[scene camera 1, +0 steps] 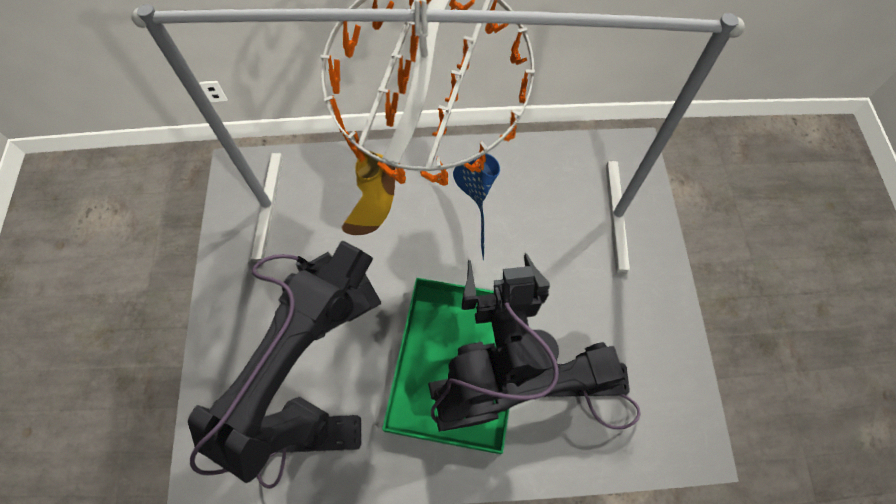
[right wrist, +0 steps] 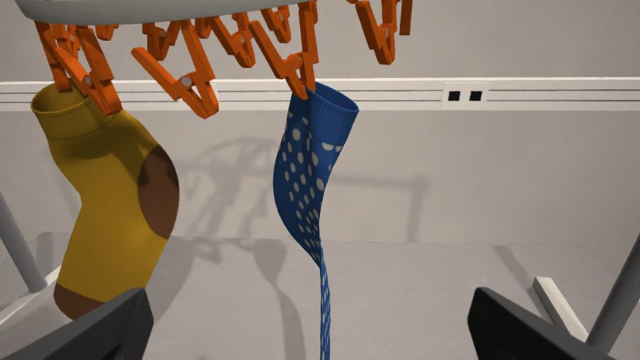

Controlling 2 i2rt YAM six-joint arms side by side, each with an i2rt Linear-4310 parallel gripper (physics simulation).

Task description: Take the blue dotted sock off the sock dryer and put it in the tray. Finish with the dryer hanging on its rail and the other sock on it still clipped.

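The blue dotted sock [scene camera 1: 469, 180] [right wrist: 299, 160] hangs by its cuff from an orange clip [right wrist: 297, 65] at the near side of the white ring dryer [scene camera 1: 323, 75] [right wrist: 150, 13]. Its lower part looks thin, edge-on. The yellow sock [scene camera 1: 370, 203] [right wrist: 107, 200] hangs clipped on the left. The dryer hangs from the grey rail [scene camera 1: 563, 21]. My right gripper [scene camera 1: 498, 258] [right wrist: 311, 303] is open and empty, on the near side of the blue sock and below its cuff. My left gripper [scene camera 1: 343, 275] is open, below and nearer than the yellow sock; its fingers are largely hidden. The green tray [scene camera 1: 416, 376] holds no sock in its visible part.
The rail's posts [scene camera 1: 206, 112] [scene camera 1: 676, 119] stand on white feet [scene camera 1: 266, 206] [scene camera 1: 617, 219] at both sides. Empty orange clips [scene camera 1: 436, 177] [right wrist: 200, 95] hang around the ring and bars, one between the socks. The right arm [scene camera 1: 532, 376] reaches over the tray's right part.
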